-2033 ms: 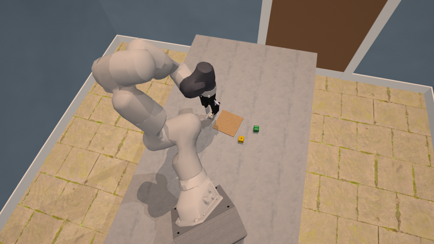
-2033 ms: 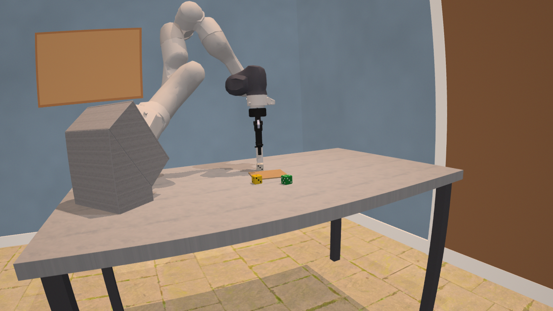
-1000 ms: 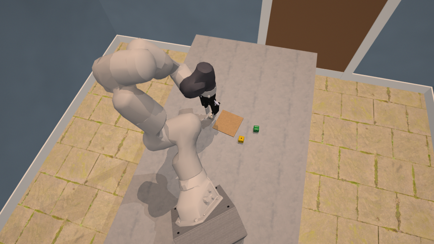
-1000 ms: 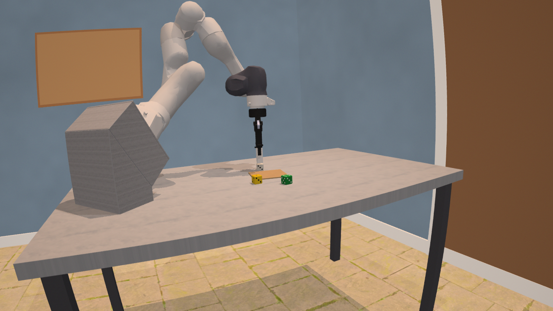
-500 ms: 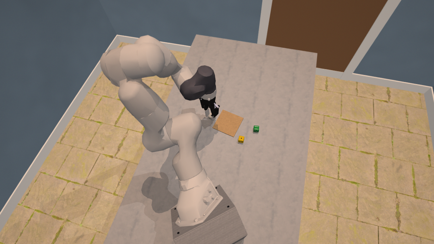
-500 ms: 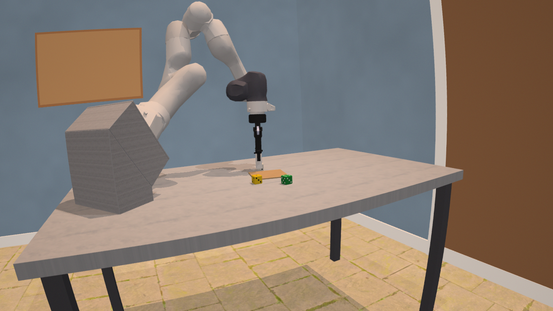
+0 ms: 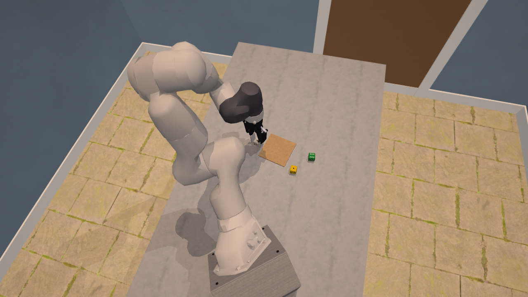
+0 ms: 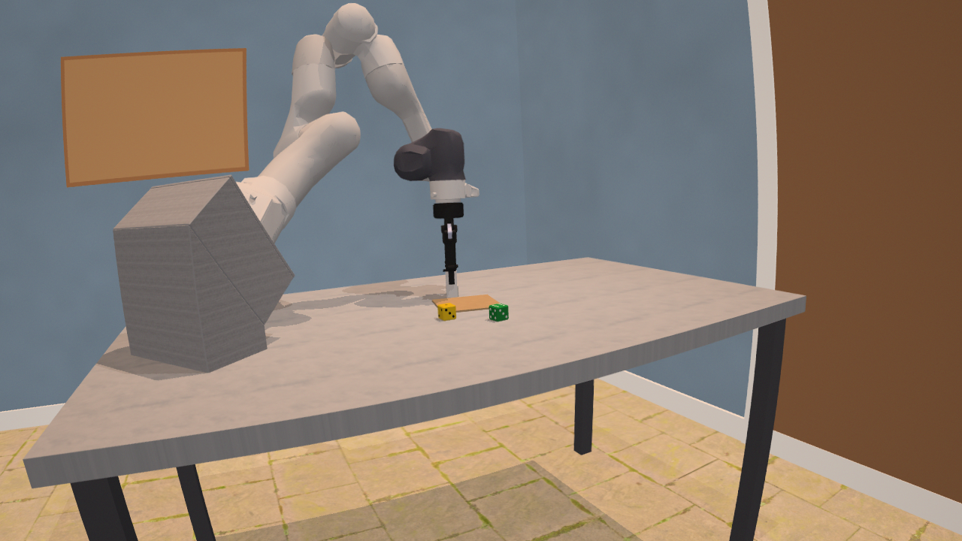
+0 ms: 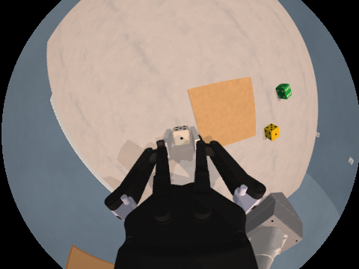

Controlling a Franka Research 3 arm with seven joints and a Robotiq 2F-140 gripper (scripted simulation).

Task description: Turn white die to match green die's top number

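My gripper is now 2 cm above the white die. From my hand the other things lie so: mat (1 cm ahead, 11 cm to the right, 3 cm below); yellow die (6 cm behind, 22 cm to the right, 2 cm below); green die (4 cm ahead, 28 cm to the right, 2 cm below).
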